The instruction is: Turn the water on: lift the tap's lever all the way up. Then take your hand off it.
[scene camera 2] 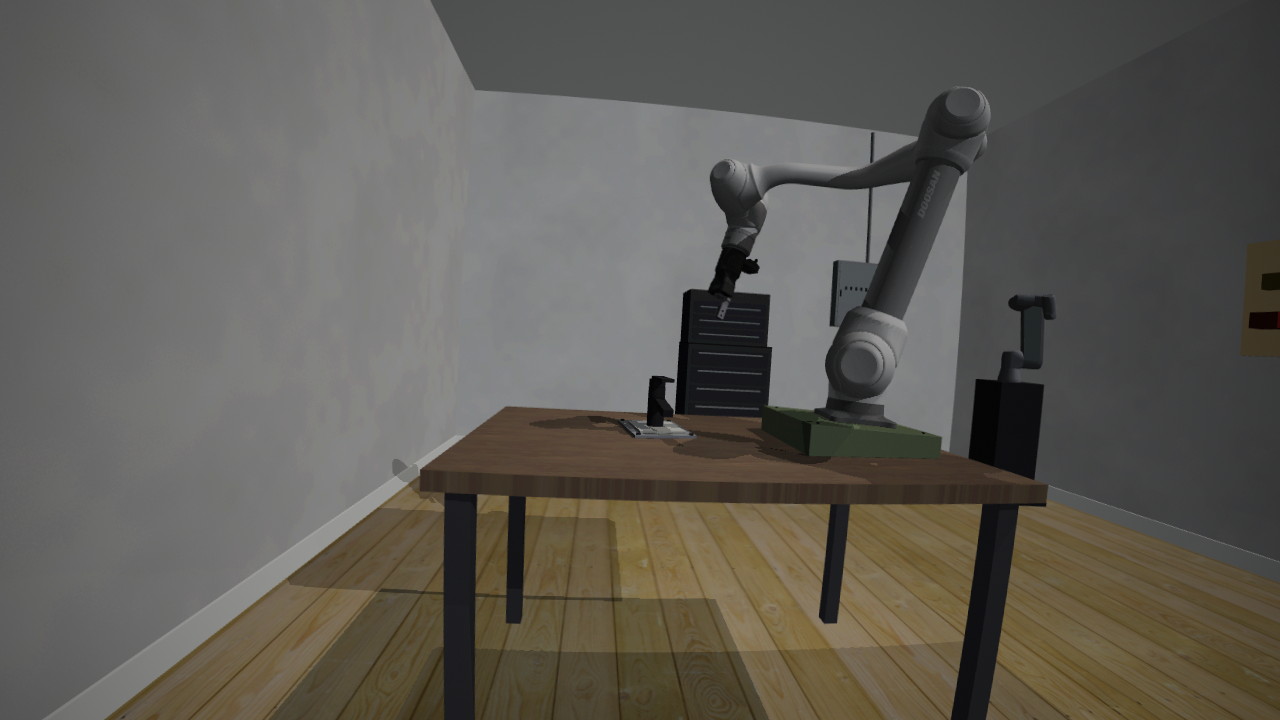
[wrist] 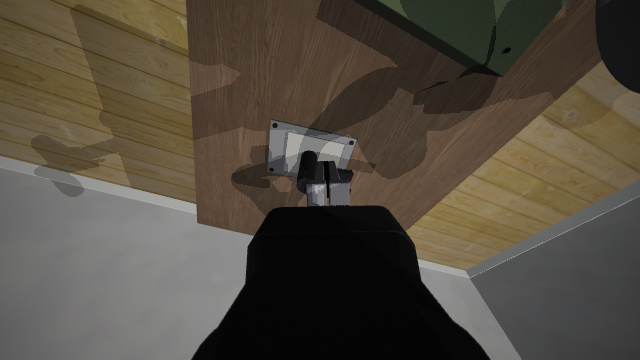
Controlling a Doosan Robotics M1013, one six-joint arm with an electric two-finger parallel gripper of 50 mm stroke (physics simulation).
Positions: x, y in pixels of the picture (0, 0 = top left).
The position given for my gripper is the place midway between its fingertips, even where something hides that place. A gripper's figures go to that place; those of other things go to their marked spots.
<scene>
My gripper (wrist: 326, 172) is 0.16 m from the lens. A black tap (wrist: 302, 152) is 0.52 m from the lens. A pale base plate (wrist: 279, 130) is 0.51 m from the lens.
</scene>
